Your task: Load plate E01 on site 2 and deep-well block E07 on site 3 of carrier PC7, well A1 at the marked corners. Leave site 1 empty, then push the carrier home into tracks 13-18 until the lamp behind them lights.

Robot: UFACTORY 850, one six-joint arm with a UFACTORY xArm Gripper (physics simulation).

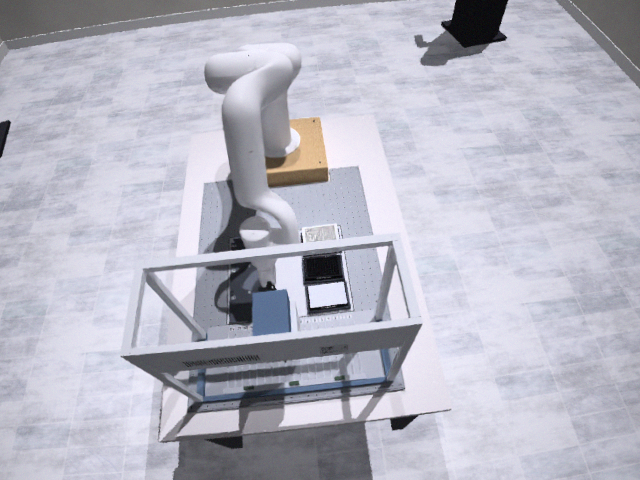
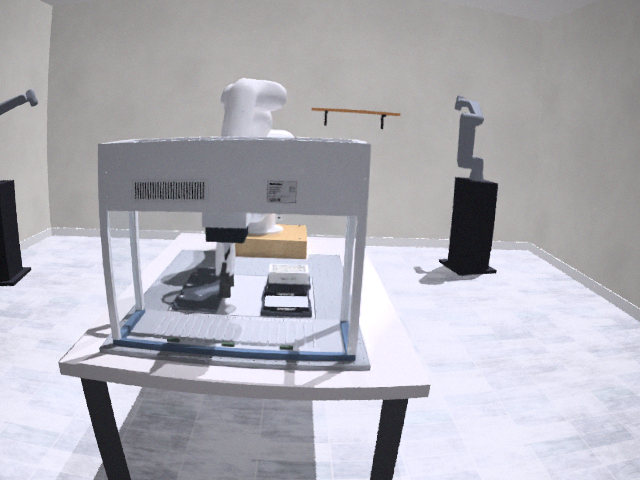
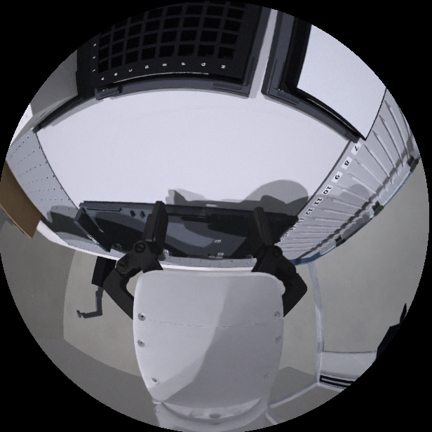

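Observation:
The dark carrier (image 1: 240,304) (image 2: 199,295) (image 3: 190,235) lies flat on the left, behind the numbered tracks (image 1: 310,369) (image 2: 258,328) (image 3: 360,185). No plate shows on it; its label is unreadable. Opposite, in a row, are a white gridded block (image 1: 321,233) (image 2: 288,273), a black gridded plate (image 1: 323,267) (image 3: 170,37) and a white-topped plate (image 1: 327,295) (image 2: 285,301) (image 3: 345,70). Their E-labels cannot be read. My gripper (image 1: 268,285) (image 2: 225,289) (image 3: 209,212) is open and empty, fingers apart, over the carrier near its track end. Shadow and fingers hide part of the carrier.
A grey frame (image 1: 276,341) (image 2: 232,175) stands over the tracks. A box-shaped head, blue on top (image 1: 271,310), hangs from it near my gripper. Small green blocks (image 1: 294,382) (image 2: 227,344) sit at the far track ends. The wooden arm base (image 1: 310,149) (image 2: 294,242) stands at the back.

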